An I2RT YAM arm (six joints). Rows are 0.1 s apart.
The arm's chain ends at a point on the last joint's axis. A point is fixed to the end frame.
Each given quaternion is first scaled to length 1.
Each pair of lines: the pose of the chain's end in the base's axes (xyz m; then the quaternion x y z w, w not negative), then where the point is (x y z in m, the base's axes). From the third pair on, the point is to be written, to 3 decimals.
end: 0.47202 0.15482 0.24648 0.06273 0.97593 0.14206 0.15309
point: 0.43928 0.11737 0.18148
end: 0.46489 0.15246 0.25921 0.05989 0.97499 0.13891 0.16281
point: 0.43349 0.11444 0.19388
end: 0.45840 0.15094 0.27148 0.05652 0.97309 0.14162 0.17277
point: 0.429 0.113 0.205
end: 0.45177 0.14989 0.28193 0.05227 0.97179 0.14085 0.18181
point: 0.423 0.112 0.215
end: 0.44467 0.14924 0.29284 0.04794 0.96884 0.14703 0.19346
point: 0.418 0.111 0.225
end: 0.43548 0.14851 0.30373 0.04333 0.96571 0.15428 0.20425
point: 0.411 0.111 0.235
